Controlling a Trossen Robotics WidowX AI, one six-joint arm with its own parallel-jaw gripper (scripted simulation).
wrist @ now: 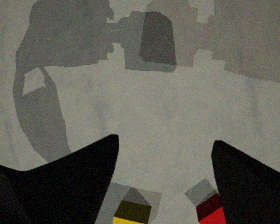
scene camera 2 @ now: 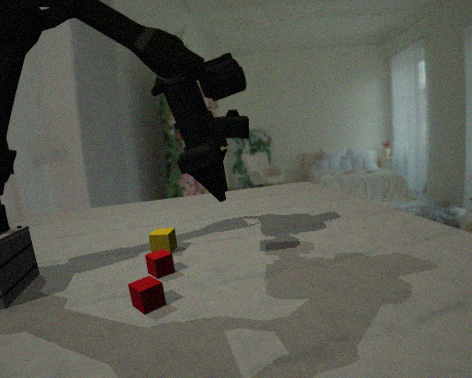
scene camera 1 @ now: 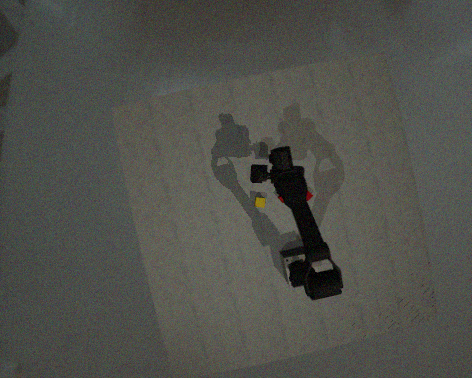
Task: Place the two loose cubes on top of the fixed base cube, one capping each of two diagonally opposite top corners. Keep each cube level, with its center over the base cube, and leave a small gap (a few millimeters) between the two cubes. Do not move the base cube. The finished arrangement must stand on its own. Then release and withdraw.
Labels:
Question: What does my gripper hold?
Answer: Nothing.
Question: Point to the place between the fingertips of my gripper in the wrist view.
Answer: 166, 145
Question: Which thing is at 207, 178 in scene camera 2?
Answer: My gripper.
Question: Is my gripper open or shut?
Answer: Open.

